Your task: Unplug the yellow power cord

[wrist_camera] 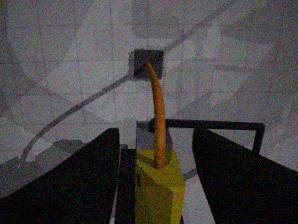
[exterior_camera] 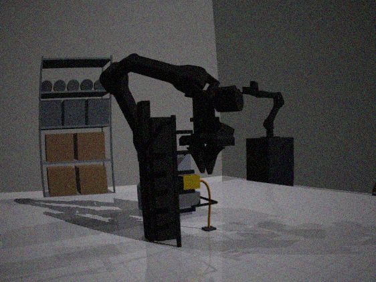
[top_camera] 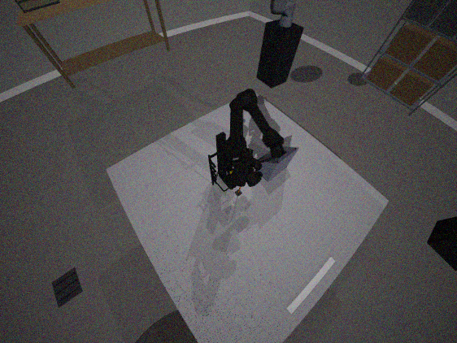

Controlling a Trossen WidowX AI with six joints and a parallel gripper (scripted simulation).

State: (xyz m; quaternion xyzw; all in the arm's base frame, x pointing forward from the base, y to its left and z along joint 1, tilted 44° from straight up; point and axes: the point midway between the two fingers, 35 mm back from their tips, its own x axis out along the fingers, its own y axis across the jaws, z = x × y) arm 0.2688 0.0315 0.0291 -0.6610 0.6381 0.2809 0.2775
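The yellow plug is 1 cm ahead of my gripper tip, 7 cm to the right of it and 1 cm below it. The rest, counted from my gripper tip: dark anchor 15 cm below.
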